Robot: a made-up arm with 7 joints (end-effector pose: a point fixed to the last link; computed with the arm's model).
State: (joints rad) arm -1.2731 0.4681 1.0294 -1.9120 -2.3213 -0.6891 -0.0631
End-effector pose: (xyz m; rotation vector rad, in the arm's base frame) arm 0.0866 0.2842 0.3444 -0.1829 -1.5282 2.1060
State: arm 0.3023 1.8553 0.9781 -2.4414 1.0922 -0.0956 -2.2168
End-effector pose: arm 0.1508 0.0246 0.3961 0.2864 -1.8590 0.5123
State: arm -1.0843 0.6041 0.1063 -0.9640 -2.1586 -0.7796 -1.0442
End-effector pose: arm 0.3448 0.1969 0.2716 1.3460 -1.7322 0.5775
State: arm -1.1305 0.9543 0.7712 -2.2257 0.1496 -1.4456 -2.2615
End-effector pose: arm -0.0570 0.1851 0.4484 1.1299 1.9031 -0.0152
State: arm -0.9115 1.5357 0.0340 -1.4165 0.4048 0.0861 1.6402
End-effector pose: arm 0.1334 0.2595 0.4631 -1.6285 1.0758 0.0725
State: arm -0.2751 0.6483 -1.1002 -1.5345 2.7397 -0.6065 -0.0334
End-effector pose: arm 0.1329 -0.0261 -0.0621 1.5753 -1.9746 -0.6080
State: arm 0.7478 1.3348 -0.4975 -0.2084 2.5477 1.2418 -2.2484
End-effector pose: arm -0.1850 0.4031 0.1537 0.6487 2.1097 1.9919
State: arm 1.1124 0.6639 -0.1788 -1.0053 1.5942 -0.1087 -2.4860
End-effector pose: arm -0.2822 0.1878 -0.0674 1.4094 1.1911 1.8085
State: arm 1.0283 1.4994 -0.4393 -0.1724 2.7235 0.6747 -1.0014
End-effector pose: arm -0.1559 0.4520 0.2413 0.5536 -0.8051 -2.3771
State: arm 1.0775 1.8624 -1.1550 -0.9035 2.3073 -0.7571 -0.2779
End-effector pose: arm -0.1602 0.4164 0.2117 -0.0482 0.3803 2.9332
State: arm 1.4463 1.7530 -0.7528 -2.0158 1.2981 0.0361 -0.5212
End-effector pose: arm -0.1824 0.1618 0.0872 -0.9048 -2.4527 -1.6696
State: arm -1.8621 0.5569 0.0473 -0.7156 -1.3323 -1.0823 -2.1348
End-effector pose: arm 0.3129 0.0923 0.4969 -0.3619 3.0516 -0.4599
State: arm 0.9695 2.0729 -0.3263 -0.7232 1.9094 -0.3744 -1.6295
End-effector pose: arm 0.0585 0.4613 0.2562 1.2809 -0.3170 2.2161
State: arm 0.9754 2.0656 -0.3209 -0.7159 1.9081 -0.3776 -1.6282
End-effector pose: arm 0.0563 0.4625 0.2561 1.2800 -0.3200 2.2227
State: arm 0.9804 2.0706 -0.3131 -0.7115 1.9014 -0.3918 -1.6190
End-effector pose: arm 0.0593 0.4626 0.2582 1.2680 -0.3431 2.2149
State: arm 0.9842 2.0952 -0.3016 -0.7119 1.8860 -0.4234 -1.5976
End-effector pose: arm 0.0708 0.4608 0.2639 1.2389 -0.3962 2.1820
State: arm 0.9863 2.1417 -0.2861 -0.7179 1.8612 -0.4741 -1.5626
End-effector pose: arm 0.0918 0.4559 0.2731 1.1892 -0.4767 2.1178
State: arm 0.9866 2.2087 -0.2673 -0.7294 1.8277 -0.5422 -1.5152
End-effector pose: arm 0.1214 0.4463 0.2850 1.1202 -0.5727 2.0186
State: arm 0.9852 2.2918 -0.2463 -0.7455 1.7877 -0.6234 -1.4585
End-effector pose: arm 0.1570 0.4307 0.2980 1.0374 -0.6678 1.8863
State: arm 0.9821 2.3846 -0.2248 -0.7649 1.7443 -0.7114 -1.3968
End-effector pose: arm 0.1950 0.4091 0.3104 0.9494 -0.7469 1.7290
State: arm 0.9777 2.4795 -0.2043 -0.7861 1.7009 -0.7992 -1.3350
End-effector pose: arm 0.2312 0.3826 0.3206 0.8657 -0.8011 1.5606
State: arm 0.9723 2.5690 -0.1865 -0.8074 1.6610 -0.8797 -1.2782
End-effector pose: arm 0.2626 0.3542 0.3280 0.7947 -0.8301 1.3975
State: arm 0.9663 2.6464 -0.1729 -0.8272 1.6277 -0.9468 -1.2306
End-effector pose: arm 0.2870 0.3275 0.3326 0.7410 -0.8395 1.2556
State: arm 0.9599 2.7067 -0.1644 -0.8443 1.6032 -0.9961 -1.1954
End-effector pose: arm 0.3039 0.3056 0.3351 0.7056 -0.8380 1.1466
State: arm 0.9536 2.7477 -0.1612 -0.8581 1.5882 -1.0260 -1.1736
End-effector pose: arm 0.3140 0.2904 0.3364 0.6868 -0.8329 1.0759
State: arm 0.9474 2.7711 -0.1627 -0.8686 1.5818 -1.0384 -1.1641
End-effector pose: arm 0.3188 0.2820 0.3371 0.6811 -0.8292 1.0404
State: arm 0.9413 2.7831 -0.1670 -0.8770 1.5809 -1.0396 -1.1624
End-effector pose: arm 0.3204 0.2780 0.3376 0.6829 -0.8274 1.0277
